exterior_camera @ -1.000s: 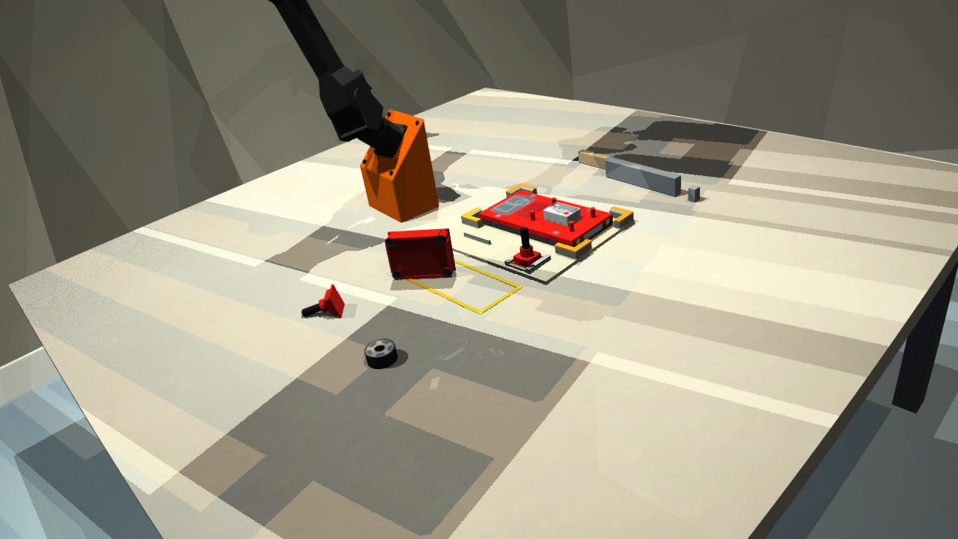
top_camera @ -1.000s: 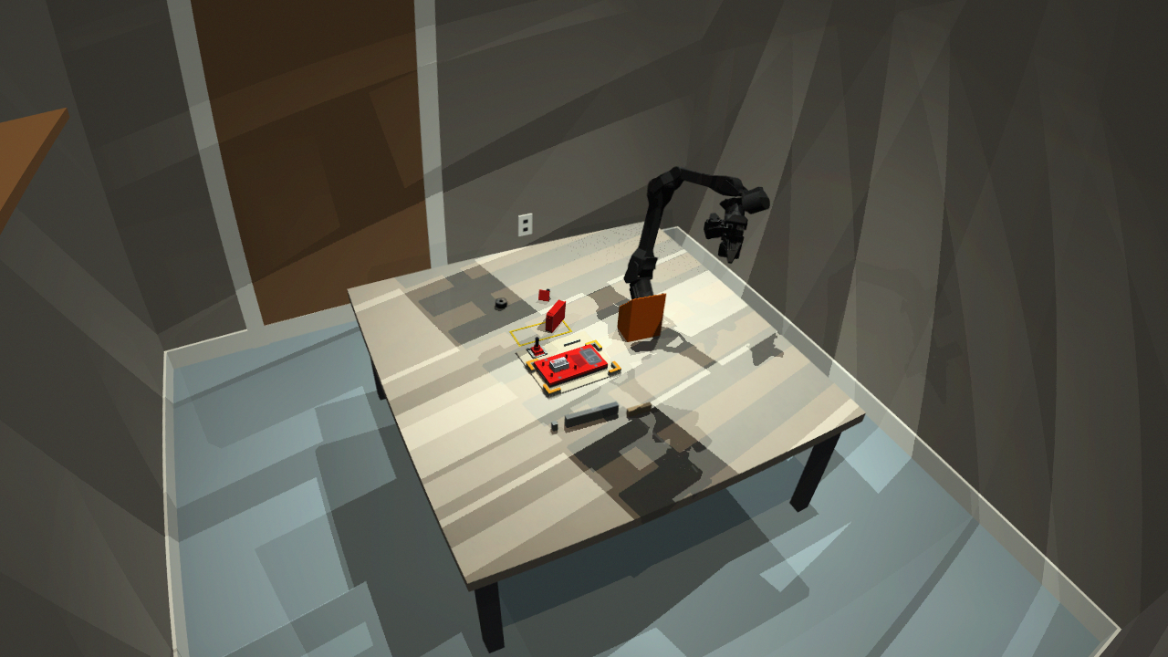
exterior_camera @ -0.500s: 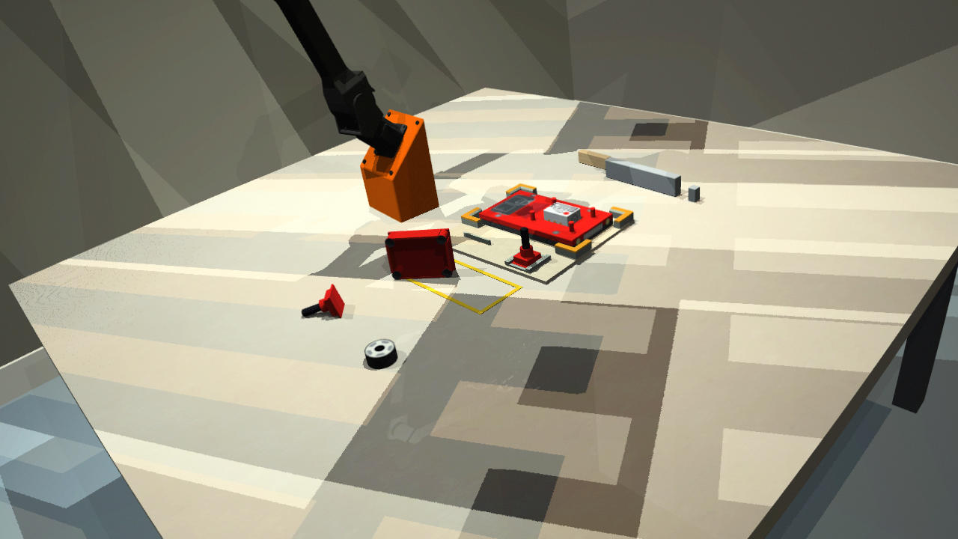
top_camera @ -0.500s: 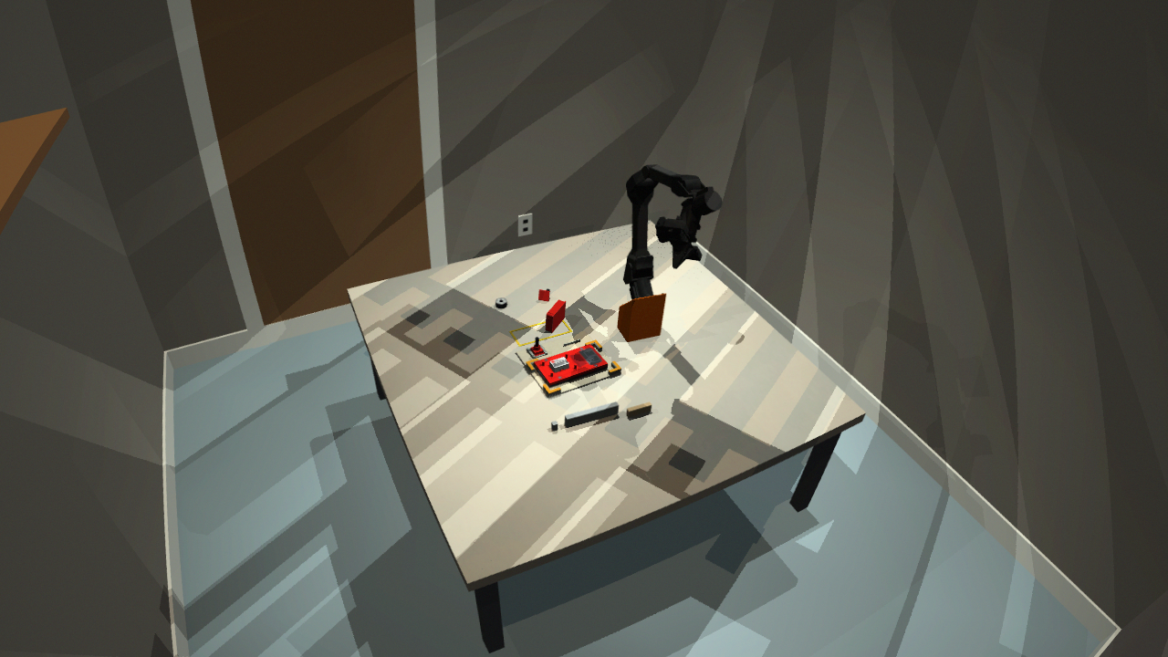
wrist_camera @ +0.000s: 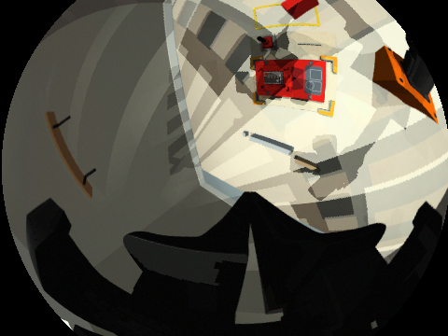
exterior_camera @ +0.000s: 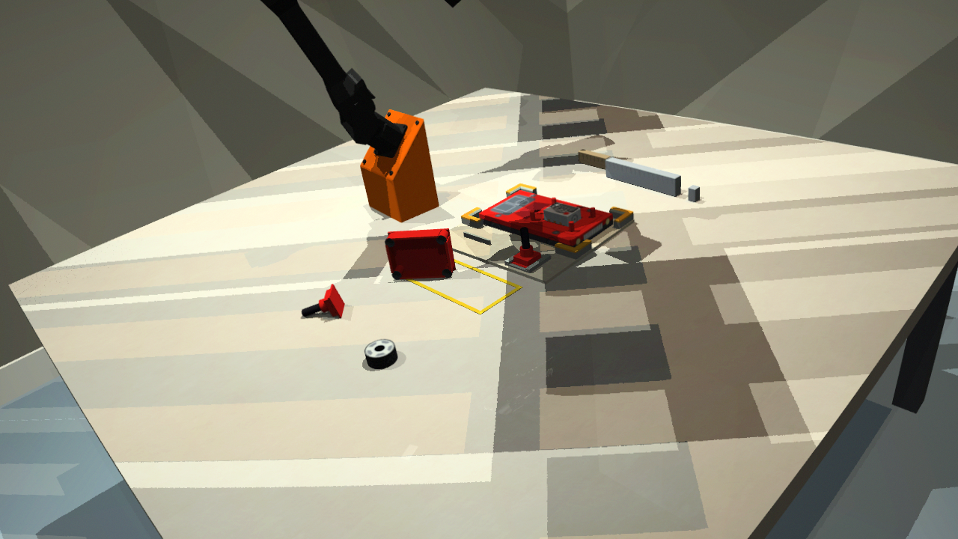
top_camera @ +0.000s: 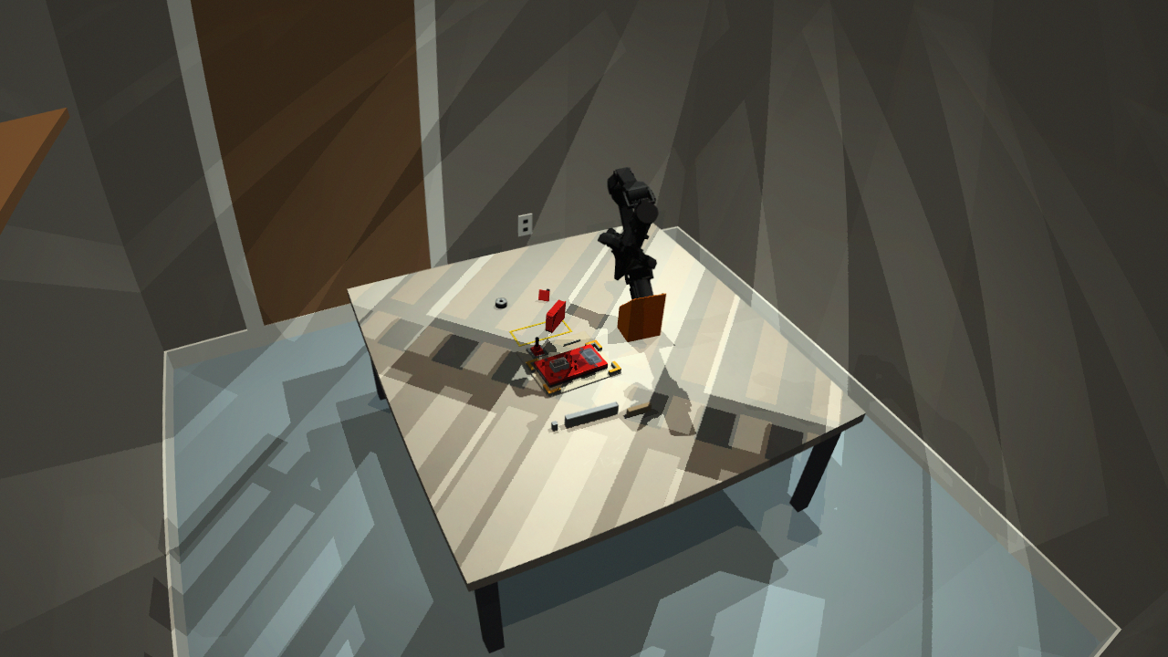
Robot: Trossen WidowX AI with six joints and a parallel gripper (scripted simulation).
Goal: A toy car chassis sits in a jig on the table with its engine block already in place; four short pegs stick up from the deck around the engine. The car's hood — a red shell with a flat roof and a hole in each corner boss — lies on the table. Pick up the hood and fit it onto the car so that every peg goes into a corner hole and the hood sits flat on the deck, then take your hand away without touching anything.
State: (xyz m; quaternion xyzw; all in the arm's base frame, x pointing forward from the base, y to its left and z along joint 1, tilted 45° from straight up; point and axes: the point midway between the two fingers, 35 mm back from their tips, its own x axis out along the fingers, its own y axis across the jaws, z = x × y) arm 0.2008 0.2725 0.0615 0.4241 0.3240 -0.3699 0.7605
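My gripper tip is 4 cm short of the red hood, 30 cm to the left of it and 32 cm above it. Also, from my gripper tip: black wheel: 17 cm ahead, 47 cm to the right, 35 cm below.
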